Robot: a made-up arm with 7 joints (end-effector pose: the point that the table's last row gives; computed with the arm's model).
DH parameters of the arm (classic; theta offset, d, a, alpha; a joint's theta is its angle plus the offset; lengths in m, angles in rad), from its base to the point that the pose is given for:
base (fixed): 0 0 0 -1.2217
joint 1: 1.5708 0 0 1.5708
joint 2: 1.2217 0 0 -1.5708
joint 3: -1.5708 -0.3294 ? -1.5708
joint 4: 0 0 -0.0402 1.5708
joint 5: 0 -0.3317 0 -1.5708
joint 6: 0 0 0 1.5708
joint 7: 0 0 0 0
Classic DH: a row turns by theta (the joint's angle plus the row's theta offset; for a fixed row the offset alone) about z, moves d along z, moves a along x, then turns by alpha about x.
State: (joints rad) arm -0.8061 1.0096 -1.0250 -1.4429 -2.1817 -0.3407 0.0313
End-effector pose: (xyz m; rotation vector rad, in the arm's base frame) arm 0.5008 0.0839 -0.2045 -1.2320 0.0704 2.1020
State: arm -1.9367 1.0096 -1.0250 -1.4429 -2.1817 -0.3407 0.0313
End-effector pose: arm 0.4132 -0.1144 0.3403 -1.9830 -0.1574 0.9420
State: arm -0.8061 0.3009 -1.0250 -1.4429 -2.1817 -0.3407 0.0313
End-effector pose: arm 0.4156 -0.2605 -0.2429 -1.1450 0.9144 1.8037
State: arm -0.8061 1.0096 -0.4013 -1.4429 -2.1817 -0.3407 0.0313
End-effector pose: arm 0.5269 0.1481 0.0058 -1.9936 0.1198 1.9446
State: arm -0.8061 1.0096 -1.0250 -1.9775 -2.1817 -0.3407 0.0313
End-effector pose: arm 0.3978 -0.0487 -0.1501 -1.2289 0.5126 1.6578
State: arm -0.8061 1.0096 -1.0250 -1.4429 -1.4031 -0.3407 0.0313
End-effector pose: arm 0.5008 0.0839 -0.2045 -1.1370 0.8804 2.5894
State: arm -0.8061 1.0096 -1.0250 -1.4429 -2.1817 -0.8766 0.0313
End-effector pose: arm 0.5008 0.0839 -0.2045 -0.6420 -0.1873 2.3639
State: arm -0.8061 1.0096 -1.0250 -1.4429 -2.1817 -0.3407 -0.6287
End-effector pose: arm 0.5008 0.0839 -0.2045 -1.0659 -0.2984 1.5234
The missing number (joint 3, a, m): 0.037
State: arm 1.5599 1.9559 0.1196 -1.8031 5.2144 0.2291 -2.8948
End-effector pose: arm 0.0585 0.3980 -0.2444 0.0872 -0.3839 0.6623
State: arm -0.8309 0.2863 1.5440 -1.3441 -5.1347 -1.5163 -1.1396
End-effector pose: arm 0.3492 0.4078 -0.1773 -1.5060 0.7993 -2.3670
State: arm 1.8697 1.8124 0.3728 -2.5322 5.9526 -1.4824 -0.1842
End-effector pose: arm 0.0104 0.1724 -0.2101 -1.5367 -1.7781 -1.4252
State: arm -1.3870 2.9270 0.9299 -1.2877 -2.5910 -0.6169 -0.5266
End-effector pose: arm -0.4902 -0.0907 0.2868 1.3813 2.1508 0.7260
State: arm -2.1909 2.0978 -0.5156 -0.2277 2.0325 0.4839 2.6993
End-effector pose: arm -0.1033 0.6165 0.2286 2.2635 -0.2500 -0.2310
